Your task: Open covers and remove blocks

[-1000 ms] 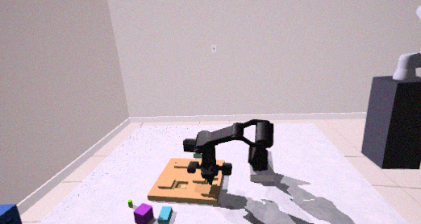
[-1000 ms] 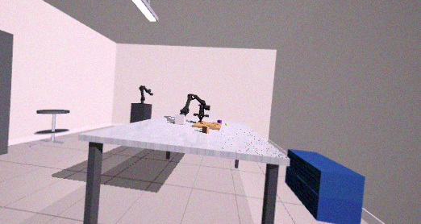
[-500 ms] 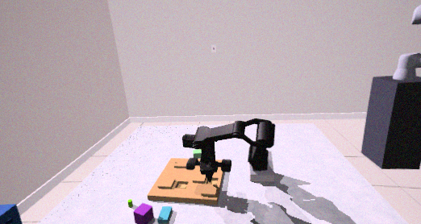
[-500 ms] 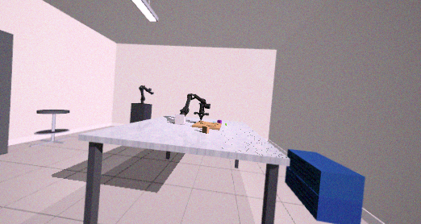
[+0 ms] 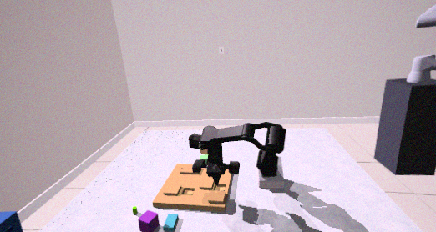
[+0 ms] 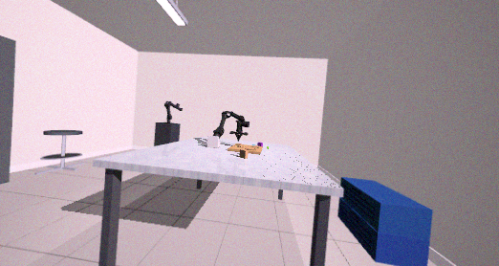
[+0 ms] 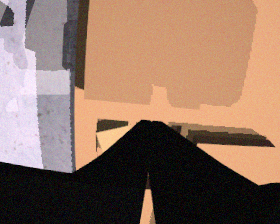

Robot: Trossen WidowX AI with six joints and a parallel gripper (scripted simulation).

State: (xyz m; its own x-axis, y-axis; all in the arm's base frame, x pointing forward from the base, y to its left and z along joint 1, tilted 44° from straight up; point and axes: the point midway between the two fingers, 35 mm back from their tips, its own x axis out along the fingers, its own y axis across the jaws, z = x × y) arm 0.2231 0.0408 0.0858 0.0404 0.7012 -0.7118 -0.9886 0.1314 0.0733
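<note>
Right now the tan wooden puzzle board is 9 cm ahead of my gripper tip, 8 cm to the right of it and 4 cm below it.
</note>
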